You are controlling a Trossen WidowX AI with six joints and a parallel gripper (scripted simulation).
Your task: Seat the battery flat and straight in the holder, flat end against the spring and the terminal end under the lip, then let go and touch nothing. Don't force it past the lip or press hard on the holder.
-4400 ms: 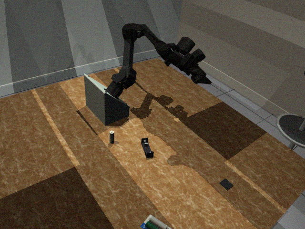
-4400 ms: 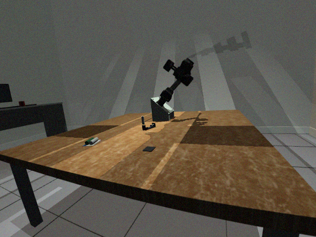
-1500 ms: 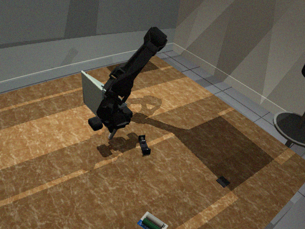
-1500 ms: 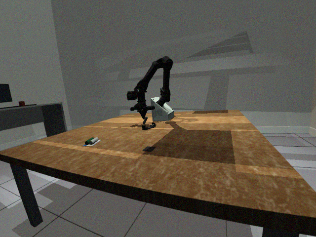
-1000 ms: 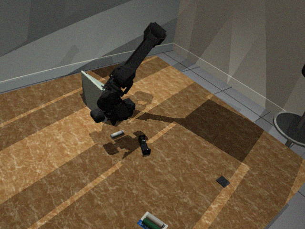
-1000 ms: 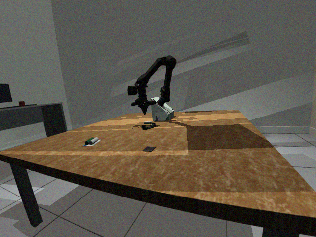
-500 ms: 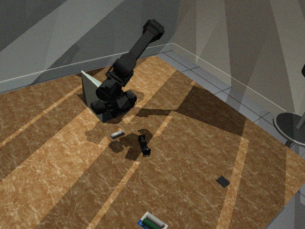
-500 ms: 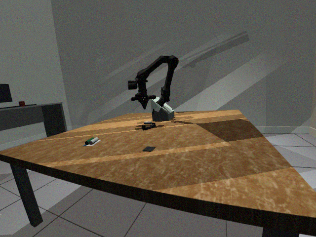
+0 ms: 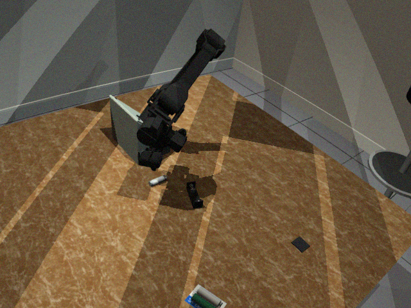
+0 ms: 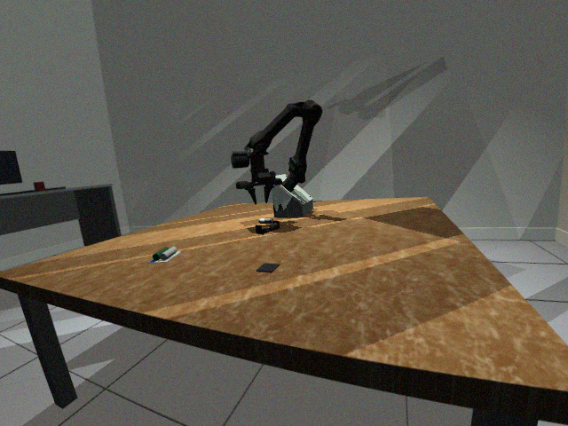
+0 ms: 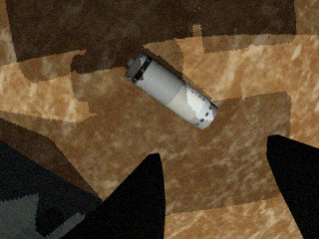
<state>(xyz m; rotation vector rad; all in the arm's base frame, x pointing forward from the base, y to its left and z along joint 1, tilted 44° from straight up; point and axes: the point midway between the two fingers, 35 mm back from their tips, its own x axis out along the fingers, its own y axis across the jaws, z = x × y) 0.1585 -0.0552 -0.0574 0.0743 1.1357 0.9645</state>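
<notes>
My gripper tip is now 80 mm above the grey battery and 10 mm to the right of it.
</notes>
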